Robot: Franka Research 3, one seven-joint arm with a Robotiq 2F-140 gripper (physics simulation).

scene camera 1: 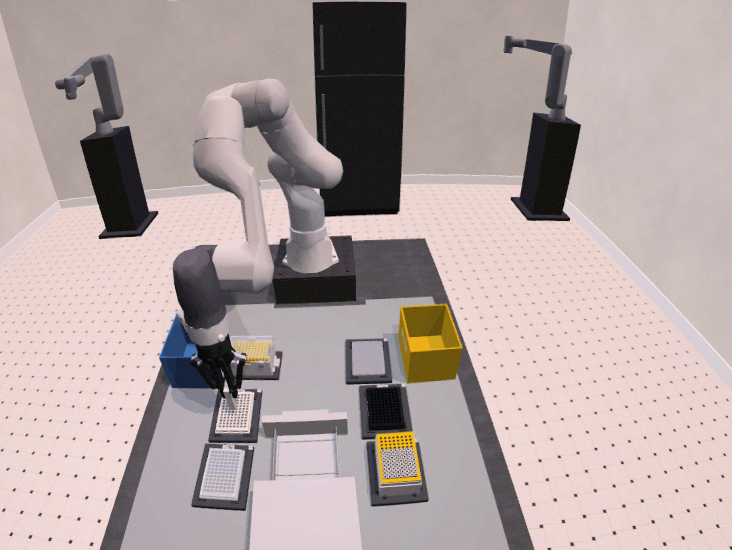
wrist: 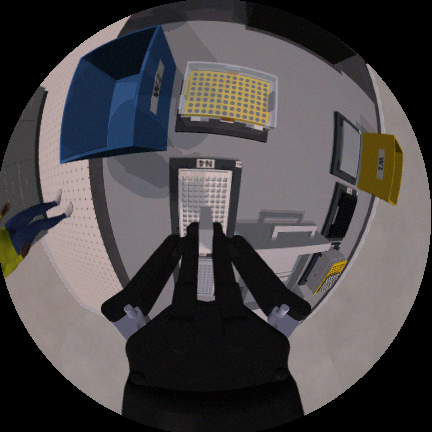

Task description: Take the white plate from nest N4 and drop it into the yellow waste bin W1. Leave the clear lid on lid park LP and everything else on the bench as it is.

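The white plate [scene camera 1: 243, 417] [wrist: 220, 191] sits flat in the dark nest N4 [scene camera 1: 256, 409] [wrist: 174, 201], on the left side of the bench. My gripper [scene camera 1: 231, 402] [wrist: 205, 215] is shut with nothing between its fingers. Its closed fingertips point down over the plate and hide part of it in the wrist view; whether they touch it I cannot tell. The yellow waste bin W1 [scene camera 1: 434, 363] [wrist: 372, 172] stands open at the back right. A flat clear lid [scene camera 1: 368, 357] [wrist: 349, 150] lies on a dark holder beside the bin; the holder's label is unreadable.
A blue bin [scene camera 1: 178, 367] [wrist: 154, 127] and a yellow tip rack [scene camera 1: 255, 351] [wrist: 227, 97] stand behind N4. A pale plate [scene camera 1: 221, 473] [wrist: 205, 277] lies in front. A white device [scene camera 1: 304, 513] stands centrally. A black plate [scene camera 1: 385, 408] [wrist: 342, 215] and yellow-topped box [scene camera 1: 398, 464] stand right.
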